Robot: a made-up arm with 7 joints. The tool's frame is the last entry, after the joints.
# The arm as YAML. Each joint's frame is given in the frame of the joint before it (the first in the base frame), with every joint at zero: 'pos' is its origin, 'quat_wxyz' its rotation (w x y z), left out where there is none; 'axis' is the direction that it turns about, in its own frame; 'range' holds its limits. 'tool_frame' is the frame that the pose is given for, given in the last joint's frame.
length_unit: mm
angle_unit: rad
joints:
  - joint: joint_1
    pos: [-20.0, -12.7, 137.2]
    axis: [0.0, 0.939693, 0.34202]
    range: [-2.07, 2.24]
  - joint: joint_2
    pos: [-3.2, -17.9, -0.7]
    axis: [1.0, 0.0, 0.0]
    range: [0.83, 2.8]
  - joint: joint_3
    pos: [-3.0, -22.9, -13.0]
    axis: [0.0, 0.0, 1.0]
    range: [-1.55, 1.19]
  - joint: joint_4
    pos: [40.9, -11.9, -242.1]
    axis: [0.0, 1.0, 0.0]
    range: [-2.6, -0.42]
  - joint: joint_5
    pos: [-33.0, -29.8, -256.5]
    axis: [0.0, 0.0, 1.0]
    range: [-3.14, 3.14]
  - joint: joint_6
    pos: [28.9, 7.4, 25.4]
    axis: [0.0, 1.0, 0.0]
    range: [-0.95, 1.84]
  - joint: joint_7
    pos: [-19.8, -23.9, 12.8]
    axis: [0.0, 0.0, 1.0]
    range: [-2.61, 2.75]
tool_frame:
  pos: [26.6, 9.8, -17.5]
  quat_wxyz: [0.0, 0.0, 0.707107, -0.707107]
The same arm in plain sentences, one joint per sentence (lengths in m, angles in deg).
The arm has seven revolute joints in a row. What follows holds with every joint at zero, and every direction is one of the base frame's.
Joint 1 sits 0.02 m along -x and 0.0127 m along -y and 0.1372 m along +z from the base frame's origin and rotates about the direction (0, 0.9397, 0.342), from -118.6 to 128.34 deg.
Joint 2 sits 0.0032 m along -x and 0.0179 m along -y and 0.0007 m along -z from joint 1 and rotates about +x, from 47.56 to 160.43 deg.
Joint 3 sits 0.003 m along -x and 0.0229 m along -y and 0.013 m along -z from joint 2 and rotates about +z, from -88.81 to 68.18 deg.
Joint 4 sits 0.0409 m along +x and 0.0119 m along -y and 0.2421 m along -z from joint 3 and rotates about +y, from -148.97 to -24.06 deg.
Joint 5 sits 0.033 m along -x and 0.0298 m along -y and 0.2565 m along -z from joint 4 and rotates about +z, from -179.91 to 179.91 deg.
Joint 6 sits 0.0289 m along +x and 0.0074 m along +y and 0.0254 m along +z from joint 5 and rotates about +y, from -54.43 to 105.42 deg.
Joint 7 sits 0.0198 m along -x and 0.0239 m along -y and 0.0128 m along +z from joint 6 and rotates about +z, from -149.54 to 157.56 deg.
The tool frame, which is the frame that the pose is given for, sits 0.0266 m along +x and 0.0098 m along +y and 0.0175 m along -z from joint 7; its axes are the base frame's turned by roll -90, pitch 0 and yaw 180 deg (as in URDF: about the fixed x, then y, then z).

